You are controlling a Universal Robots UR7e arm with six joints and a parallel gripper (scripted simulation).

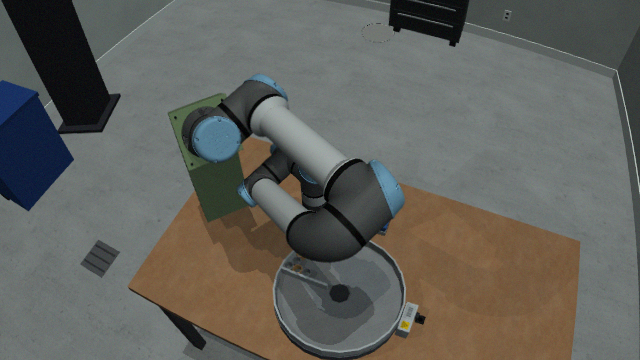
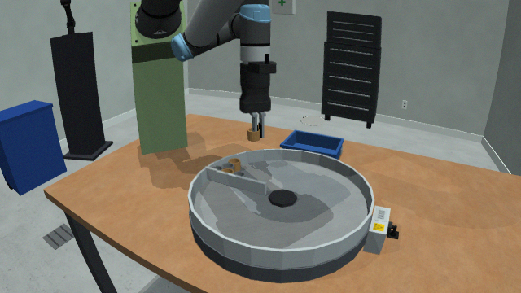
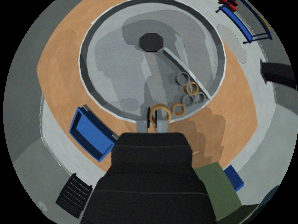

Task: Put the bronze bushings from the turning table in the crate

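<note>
Right now the blue crate is 170 mm ahead of my hand, 210 mm to the left of it and 140 mm below it. Round my hand: grey turning table: 70 mm ahead, 150 mm to the right, 110 mm below.
</note>
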